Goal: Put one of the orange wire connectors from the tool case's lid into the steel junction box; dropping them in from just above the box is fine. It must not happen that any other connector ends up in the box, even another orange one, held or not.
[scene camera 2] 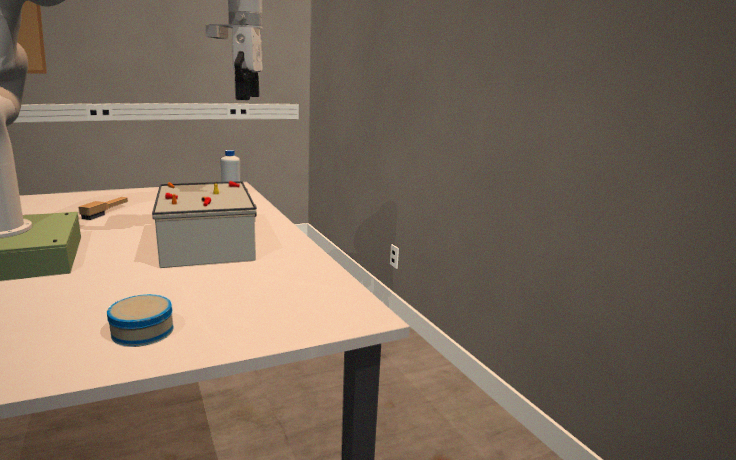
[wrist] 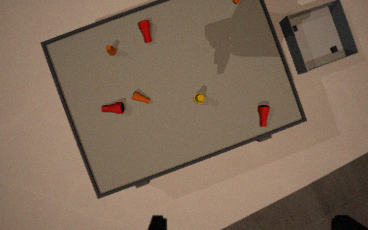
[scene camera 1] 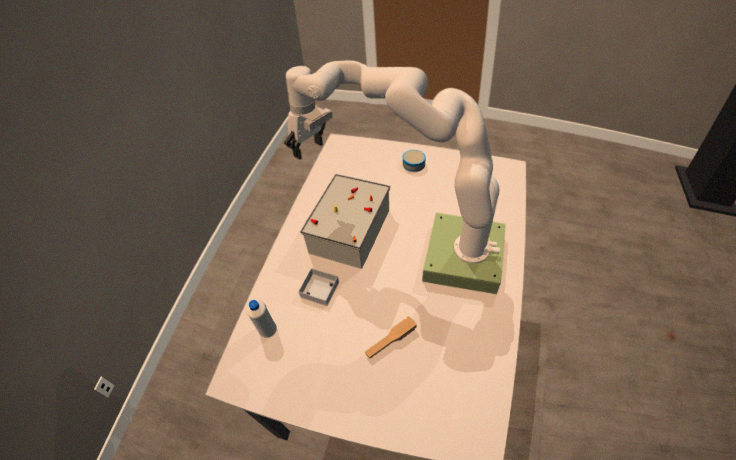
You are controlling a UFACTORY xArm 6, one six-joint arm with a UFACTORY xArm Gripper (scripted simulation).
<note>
In view: my gripper [scene camera 2: 247,98] and a grey tool case [scene camera 2: 198,237].
The grey tool case shows as well in the wrist view [wrist: 236,61] and in scene camera 1 [scene camera 1: 332,238]. My gripper also shows in scene camera 1 [scene camera 1: 308,150].
</note>
